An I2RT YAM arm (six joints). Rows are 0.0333 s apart.
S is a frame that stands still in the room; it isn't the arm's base.
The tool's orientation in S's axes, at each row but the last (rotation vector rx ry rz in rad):
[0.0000, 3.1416, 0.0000]
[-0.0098, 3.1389, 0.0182]
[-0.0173, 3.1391, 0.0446]
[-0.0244, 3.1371, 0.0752]
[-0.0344, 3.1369, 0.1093]
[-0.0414, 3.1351, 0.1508]
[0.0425, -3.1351, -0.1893]
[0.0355, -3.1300, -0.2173]
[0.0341, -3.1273, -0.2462]
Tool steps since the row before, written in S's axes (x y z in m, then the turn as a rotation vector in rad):
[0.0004, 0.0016, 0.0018, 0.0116, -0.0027, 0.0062]
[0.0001, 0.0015, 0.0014, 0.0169, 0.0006, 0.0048]
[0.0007, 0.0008, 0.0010, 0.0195, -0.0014, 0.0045]
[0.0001, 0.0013, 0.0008, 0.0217, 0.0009, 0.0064]
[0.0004, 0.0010, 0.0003, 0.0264, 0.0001, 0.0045]
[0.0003, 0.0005, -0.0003, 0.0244, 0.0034, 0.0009]
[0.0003, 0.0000, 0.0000, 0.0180, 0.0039, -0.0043]
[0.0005, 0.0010, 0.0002, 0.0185, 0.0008, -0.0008]
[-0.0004, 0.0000, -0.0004, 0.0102, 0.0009, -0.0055]
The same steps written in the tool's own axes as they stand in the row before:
[-0.0004, 0.0016, -0.0018, -0.0116, -0.0027, -0.0062]
[-0.0001, 0.0015, -0.0014, -0.0169, 0.0005, -0.0047]
[-0.0007, 0.0008, -0.0010, -0.0195, -0.0015, -0.0045]
[-0.0001, 0.0013, -0.0007, -0.0217, 0.0009, -0.0063]
[-0.0004, 0.0010, -0.0002, -0.0264, -0.0002, -0.0044]
[-0.0003, 0.0005, 0.0003, -0.0245, 0.0028, -0.0005]
[-0.0003, 0.0000, 0.0000, -0.0181, 0.0029, 0.0047]
[-0.0005, 0.0010, -0.0001, -0.0185, 0.0003, 0.0008]
[0.0004, -0.0001, 0.0004, -0.0102, -0.0002, 0.0055]

